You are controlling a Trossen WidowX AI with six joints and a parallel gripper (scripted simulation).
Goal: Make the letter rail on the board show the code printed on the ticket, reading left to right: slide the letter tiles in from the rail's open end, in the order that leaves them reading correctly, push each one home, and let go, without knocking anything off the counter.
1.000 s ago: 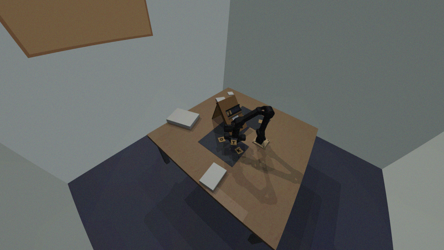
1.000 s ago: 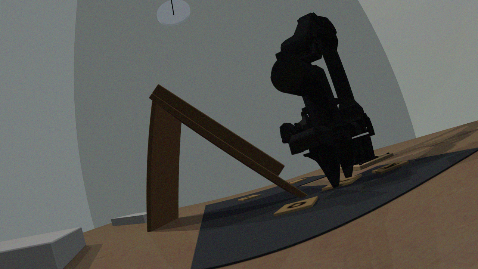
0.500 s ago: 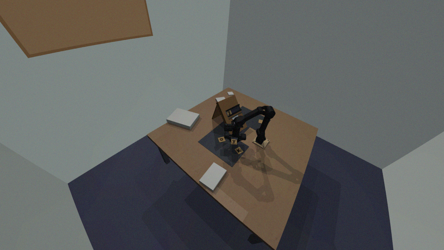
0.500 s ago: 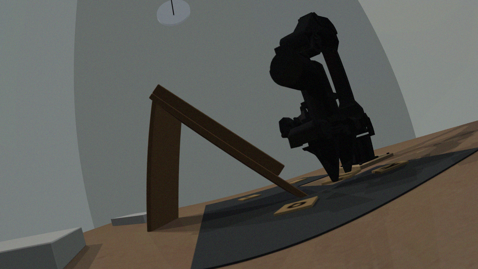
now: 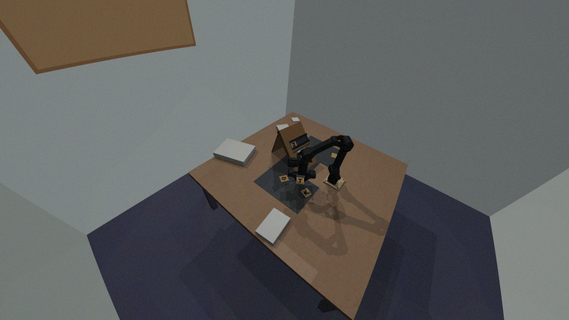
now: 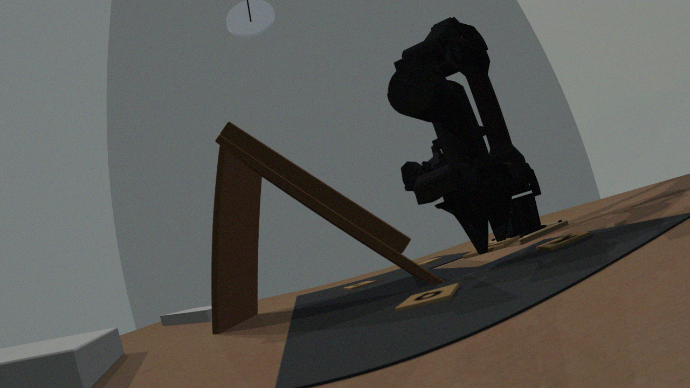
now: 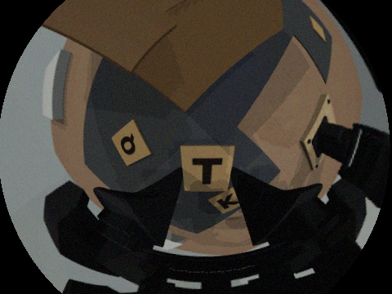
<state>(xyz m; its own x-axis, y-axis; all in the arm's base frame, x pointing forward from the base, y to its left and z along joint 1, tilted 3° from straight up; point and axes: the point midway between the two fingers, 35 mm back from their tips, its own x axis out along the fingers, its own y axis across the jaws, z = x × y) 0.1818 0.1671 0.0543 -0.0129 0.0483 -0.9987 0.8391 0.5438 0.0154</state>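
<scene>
Right now my gripper tip is 11 cm short of the tile marked O, 4 cm to the right of it and 2 cm above it. The rest, counted from my gripper tip: tile marked T (right at my gripper tip); tile marked K (8 cm behind, 4 cm to the left, 2 cm below); dark mat (18 cm to the right, 2 cm below, 2 cm ahead).
</scene>
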